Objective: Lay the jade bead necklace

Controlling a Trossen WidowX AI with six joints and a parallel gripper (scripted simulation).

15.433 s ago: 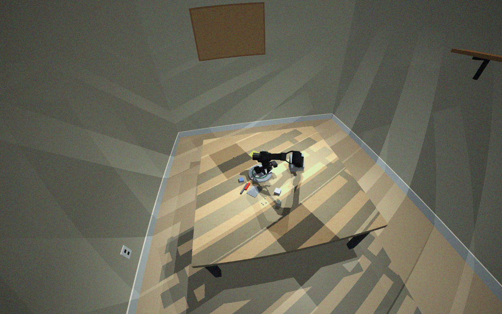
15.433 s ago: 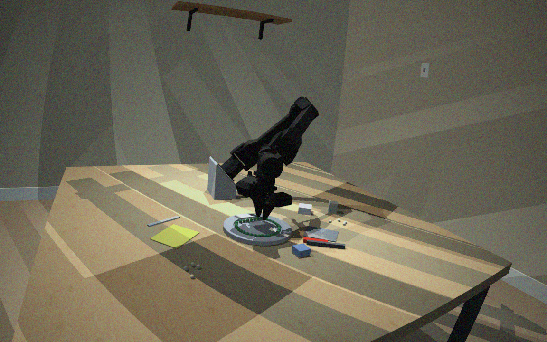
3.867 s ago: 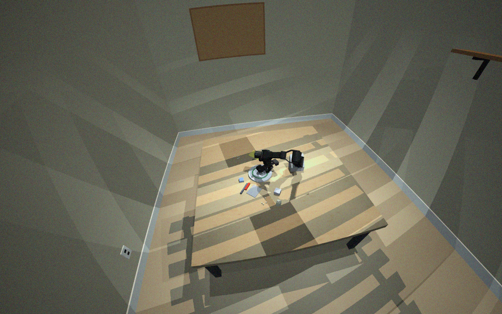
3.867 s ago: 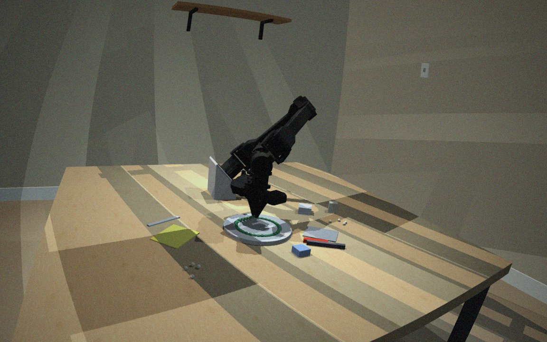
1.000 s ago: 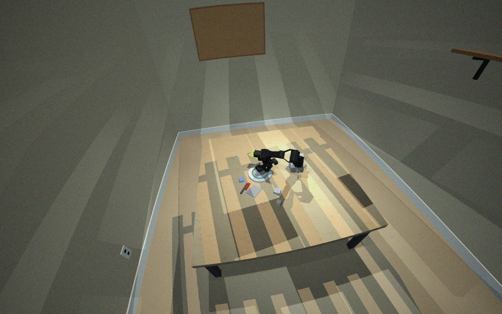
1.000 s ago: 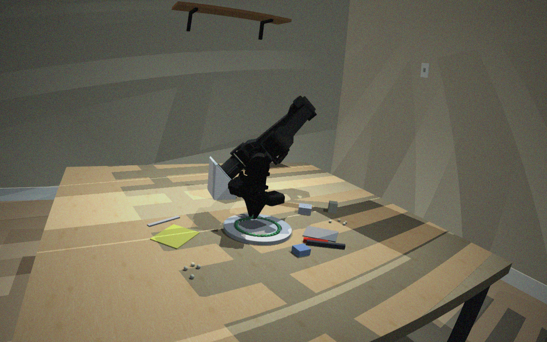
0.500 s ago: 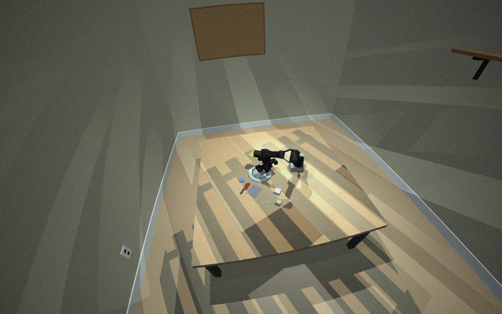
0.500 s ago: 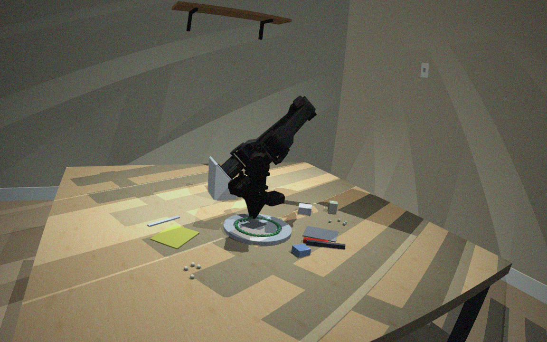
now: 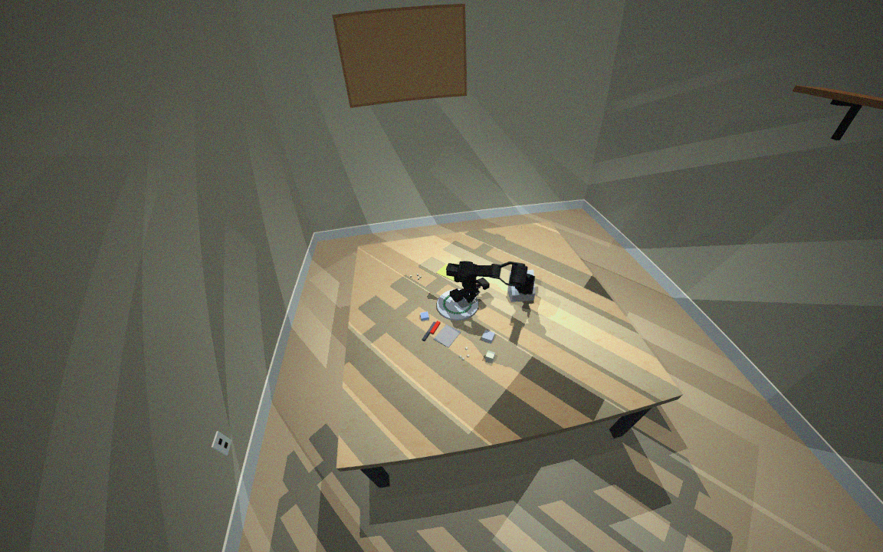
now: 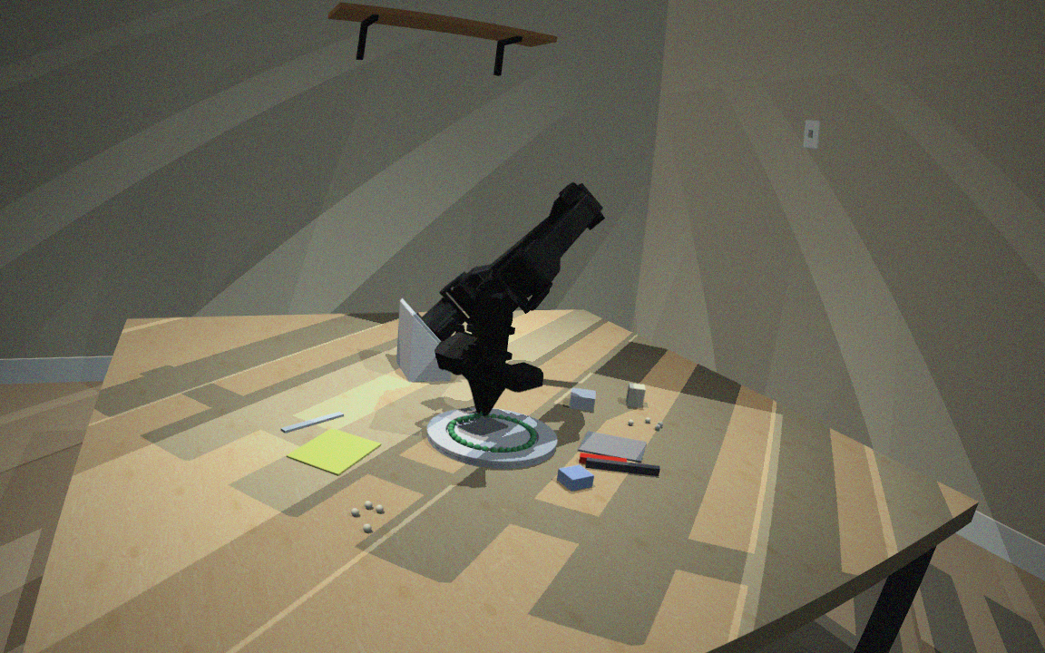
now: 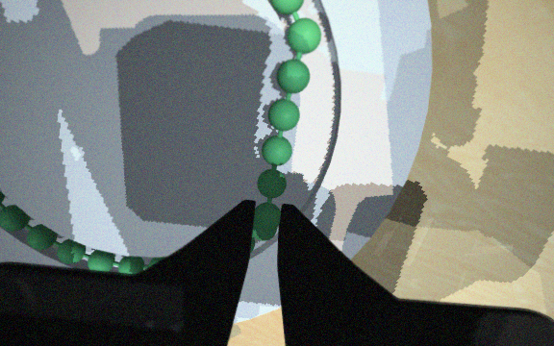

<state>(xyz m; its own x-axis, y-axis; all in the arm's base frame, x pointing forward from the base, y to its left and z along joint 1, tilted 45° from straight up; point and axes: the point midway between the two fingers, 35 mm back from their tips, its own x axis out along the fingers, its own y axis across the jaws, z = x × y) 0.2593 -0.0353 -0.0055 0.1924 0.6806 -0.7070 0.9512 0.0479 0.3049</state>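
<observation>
Now: gripper tip 60 mm short of the round grey bead board, 20 mm to the left of it and 10 mm above it. The rest, counted from my gripper tip: grey plate 150 mm ahead, 150 mm to the left, 20 mm below; blue block 230 mm ahead, 20 mm to the left, 10 mm below; red and black pen 210 mm ahead, 100 mm to the left, 10 mm below.
</observation>
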